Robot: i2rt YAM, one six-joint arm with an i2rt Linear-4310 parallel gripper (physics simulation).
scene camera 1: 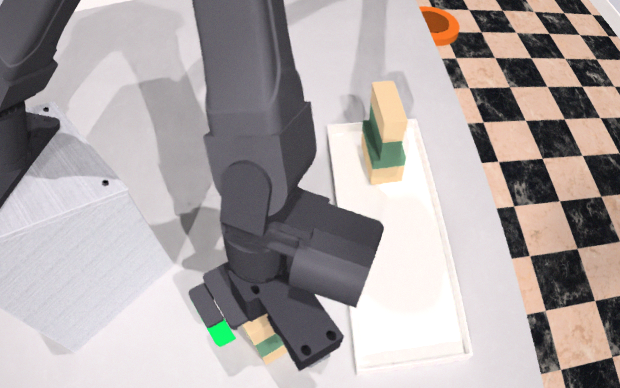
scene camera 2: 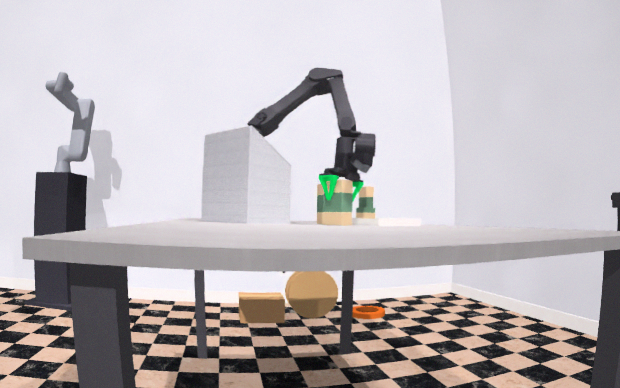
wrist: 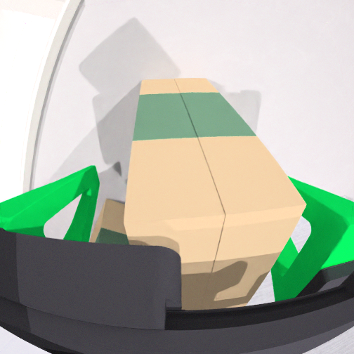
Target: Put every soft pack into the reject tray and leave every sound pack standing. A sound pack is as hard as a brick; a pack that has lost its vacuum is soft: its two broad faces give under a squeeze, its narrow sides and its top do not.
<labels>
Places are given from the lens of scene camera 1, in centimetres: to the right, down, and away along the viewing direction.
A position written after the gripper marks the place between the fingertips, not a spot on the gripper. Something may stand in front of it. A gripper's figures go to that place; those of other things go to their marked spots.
gripper (scene camera 1: 263, 313): -6, 14, 54
white reject tray (scene camera 1: 410, 314): 13, 16, 60
pack (scene camera 1: 382, 135): 10, -8, 63
</labels>
